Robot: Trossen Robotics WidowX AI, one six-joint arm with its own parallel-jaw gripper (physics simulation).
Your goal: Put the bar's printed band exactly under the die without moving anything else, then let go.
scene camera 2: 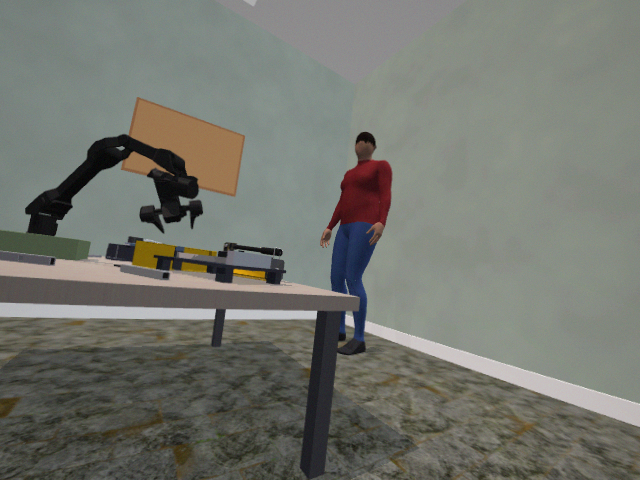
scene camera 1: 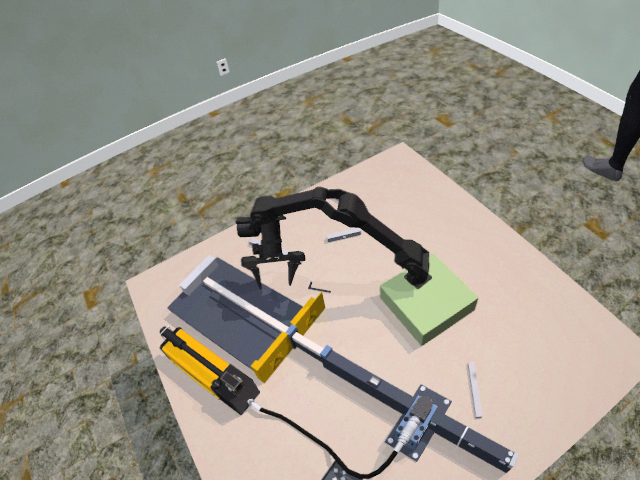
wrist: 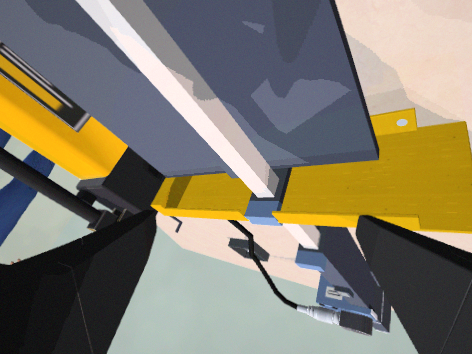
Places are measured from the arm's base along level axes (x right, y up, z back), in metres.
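Pixels of known places: gripper, fingertip midpoint: [scene camera 2: 178, 230] [scene camera 1: 275, 287] [wrist: 257, 222]; arm's base, link origin: [scene camera 2: 40, 234] [scene camera 1: 418, 277].
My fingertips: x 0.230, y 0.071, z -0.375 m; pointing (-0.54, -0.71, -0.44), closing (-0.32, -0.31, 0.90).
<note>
For each thing: its middle in the pictures, then the offset to it from my fingertips. "spot": a spot on its surface instead. Level surfaces: height alone.
- long white bar, surface spot: [wrist: 185, 105] spot: dz -0.074, dx +0.002, dy -0.073 m
- raised dark platform, surface height: dy -0.093 m
- second blue guide, surface spot: [wrist: 310, 259] [scene camera 1: 324, 349] spot: dz -0.003, dx -0.233, dy -0.058 m
- dark channel, surface spot: [wrist: 350, 270] [scene camera 1: 366, 372] spot: dz +0.047, dx -0.354, dy -0.090 m
- dark head, surface spot: [wrist: 356, 322] [scene camera 1: 416, 403] spot: dz +0.073, dx -0.523, dy -0.038 m
- black device, body centre: [wrist: 45, 129] [scene camera 1: 204, 365] [scene camera 2: 249, 261] dz -0.305, dx -0.034, dy -0.078 m
- black cable, surface spot: [scene camera 1: 305, 434] spot: dz -0.188, dx -0.370, dy -0.132 m
- hex key, body centre: [scene camera 1: 320, 287] dz +0.148, dx -0.004, dy -0.140 m
A long white bar [scene camera 1: 248, 307] [wrist: 185, 105] lies over a raised dark platform [scene camera 1: 206, 320] [wrist: 310, 60]. It passes through a blue guide [scene camera 1: 291, 331] [wrist: 263, 212] in the yellow plate [scene camera 1: 271, 356] [wrist: 350, 180] [scene camera 2: 154, 254] and reaches a second blue guide [scene camera 1: 326, 351] [wrist: 310, 259] at the dark channel [scene camera 1: 361, 369] [wrist: 350, 270]. A dark head [scene camera 1: 423, 408] [wrist: 356, 322] with a silver connector sits across the channel; I cannot make out the die. No printed band can be made out on the bar. My gripper [scene camera 1: 275, 285] [scene camera 2: 177, 229] [wrist: 257, 222] is open and empty, above the platform, fingers pointing down.
A yellow and black device [scene camera 1: 193, 356] [wrist: 100, 145] lies beside the platform, with a black cable [scene camera 1: 305, 434] running to the head. A green block [scene camera 1: 434, 299] [scene camera 2: 46, 245] carries the arm's base. Loose grey bars [scene camera 1: 343, 235] [scene camera 1: 474, 390] and a hex key [scene camera 1: 319, 289] lie on the table.
</note>
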